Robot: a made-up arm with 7 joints.
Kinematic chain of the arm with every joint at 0, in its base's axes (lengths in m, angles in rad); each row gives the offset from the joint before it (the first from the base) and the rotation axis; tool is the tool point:
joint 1: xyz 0 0.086 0 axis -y
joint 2: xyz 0 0.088 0 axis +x
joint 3: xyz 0 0 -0.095 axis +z
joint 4: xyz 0 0 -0.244 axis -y
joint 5: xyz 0 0 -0.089 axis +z
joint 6: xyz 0 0 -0.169 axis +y
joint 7: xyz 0 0 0 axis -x
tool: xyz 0 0 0
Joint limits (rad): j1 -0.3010..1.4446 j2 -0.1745..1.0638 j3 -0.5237..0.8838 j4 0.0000..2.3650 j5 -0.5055..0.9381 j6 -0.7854..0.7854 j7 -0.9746..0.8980
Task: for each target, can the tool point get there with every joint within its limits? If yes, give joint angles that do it. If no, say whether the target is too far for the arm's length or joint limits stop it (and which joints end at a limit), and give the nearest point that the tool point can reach.
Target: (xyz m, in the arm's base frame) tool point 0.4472 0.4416 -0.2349
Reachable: yes | joints 0.8372 0.3733 0.5150 0.5900 0.2173 0.6081 0.0163
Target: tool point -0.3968 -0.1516 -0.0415
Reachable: no: joint limits stop it (at a limit: joint 1, joint 2, joint 3, joint 4) | nearest point 0.1090 0.0580 -0.1772 | short by 0.564 m
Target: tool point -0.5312 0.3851 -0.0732
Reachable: no: joint limits stop it (at a limit: joint 1, joint 2, joint 3, joint 4) | nearest point -0.0322 0.3774 0.1197 | short by 0.535 m
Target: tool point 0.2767 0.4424 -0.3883
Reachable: yes | joints 0.2083 0.5648 -0.0382 0.8312 0.1884 0.1782 0.3528
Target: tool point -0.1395 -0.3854 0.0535
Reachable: no: joint limits stop it (at a limit: joint 1, joint 2, joint 3, joint 4) | nearest point 0.1555 0.0580 0.1381 | short by 0.539 m
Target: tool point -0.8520 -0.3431 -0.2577
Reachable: no: too far | nearest point -0.1743 0.0704 -0.5615 | short by 0.850 m
